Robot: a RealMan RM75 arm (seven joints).
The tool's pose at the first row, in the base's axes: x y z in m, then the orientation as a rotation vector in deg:
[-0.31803 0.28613 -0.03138 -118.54 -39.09 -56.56]
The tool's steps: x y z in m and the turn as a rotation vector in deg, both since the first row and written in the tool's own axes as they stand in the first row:
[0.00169 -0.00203 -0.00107 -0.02 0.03 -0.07]
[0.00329 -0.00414 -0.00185 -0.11 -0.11 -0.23]
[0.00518 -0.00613 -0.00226 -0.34 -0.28 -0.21]
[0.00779 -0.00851 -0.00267 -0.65 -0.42 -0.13]
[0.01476 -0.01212 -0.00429 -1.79 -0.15 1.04]
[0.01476 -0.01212 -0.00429 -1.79 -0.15 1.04]
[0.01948 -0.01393 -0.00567 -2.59 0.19 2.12]
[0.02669 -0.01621 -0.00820 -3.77 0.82 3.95]
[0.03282 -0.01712 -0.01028 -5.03 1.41 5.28]
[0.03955 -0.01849 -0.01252 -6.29 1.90 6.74]
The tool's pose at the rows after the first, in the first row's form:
[-0.31897 0.28673 -0.02876 -118.53 -39.14 -56.64]
[-0.31989 0.28759 -0.02630 -118.67 -39.36 -56.64]
[-0.32041 0.28872 -0.02382 -118.98 -39.34 -56.59]
[-0.32080 0.29018 -0.02060 -119.35 -39.21 -56.57]
[-0.32011 0.29204 -0.01284 -120.34 -37.36 -56.77]
[-0.32011 0.29204 -0.01284 -120.34 -37.36 -56.77]
[-0.31932 0.29271 -0.00770 -120.96 -35.70 -56.91]
[-0.31794 0.29310 0.00014 -121.80 -32.90 -57.09]
[-0.31601 0.29288 0.00639 -122.65 -30.63 -57.55]
[-0.31413 0.29290 0.01336 -123.54 -28.25 -57.81]

